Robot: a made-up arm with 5 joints.
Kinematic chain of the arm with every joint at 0, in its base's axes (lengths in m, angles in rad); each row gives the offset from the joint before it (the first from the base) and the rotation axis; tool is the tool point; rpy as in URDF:
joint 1: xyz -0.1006 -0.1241 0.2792 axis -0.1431 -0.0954 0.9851
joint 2: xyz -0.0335 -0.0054 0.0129 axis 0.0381 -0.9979 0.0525
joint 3: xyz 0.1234 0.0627 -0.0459 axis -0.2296 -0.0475 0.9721
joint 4: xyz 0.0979 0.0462 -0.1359 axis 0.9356 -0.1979 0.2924
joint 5: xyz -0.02 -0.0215 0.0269 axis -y
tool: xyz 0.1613 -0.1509 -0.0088 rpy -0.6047 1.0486 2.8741
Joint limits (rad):
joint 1: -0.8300..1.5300
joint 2: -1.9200..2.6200
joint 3: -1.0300..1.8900
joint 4: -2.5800..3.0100
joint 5: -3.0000..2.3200
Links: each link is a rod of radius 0.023 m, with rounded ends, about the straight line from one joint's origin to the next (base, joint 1, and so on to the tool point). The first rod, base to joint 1, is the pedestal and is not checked.
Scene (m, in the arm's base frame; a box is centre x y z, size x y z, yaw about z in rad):
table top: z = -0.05
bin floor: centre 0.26 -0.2 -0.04 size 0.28 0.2 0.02 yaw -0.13
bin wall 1: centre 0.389 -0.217 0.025 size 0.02 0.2 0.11 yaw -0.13
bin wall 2: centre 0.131 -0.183 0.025 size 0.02 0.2 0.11 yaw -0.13
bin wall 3: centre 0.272 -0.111 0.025 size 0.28 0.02 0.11 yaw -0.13
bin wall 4: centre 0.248 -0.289 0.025 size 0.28 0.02 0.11 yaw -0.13
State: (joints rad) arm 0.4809 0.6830 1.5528 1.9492 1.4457
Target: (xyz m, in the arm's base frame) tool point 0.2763 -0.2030 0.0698
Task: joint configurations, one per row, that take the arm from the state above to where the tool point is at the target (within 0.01 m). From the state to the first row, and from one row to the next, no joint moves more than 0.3 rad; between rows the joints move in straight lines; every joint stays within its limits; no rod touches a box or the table.
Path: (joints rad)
1: 0.1873 0.7536 1.4955 1.8225 1.5062
2: -0.1062 0.8241 1.4381 1.6957 1.5666
3: -0.3998 0.8947 1.3808 1.5690 1.6271
4: -0.6933 0.9653 1.3234 1.4422 1.6876
5: -0.6670 0.9760 1.4368 1.7249 1.8140
6: -0.6406 0.9866 1.5501 2.0075 1.9405
7: -0.6142 0.9973 1.6634 2.2901 2.0670
8: -0.5878 1.0080 1.7767 2.5728 2.1935
9: -0.5614 1.0187 1.8900 2.8554 2.3200

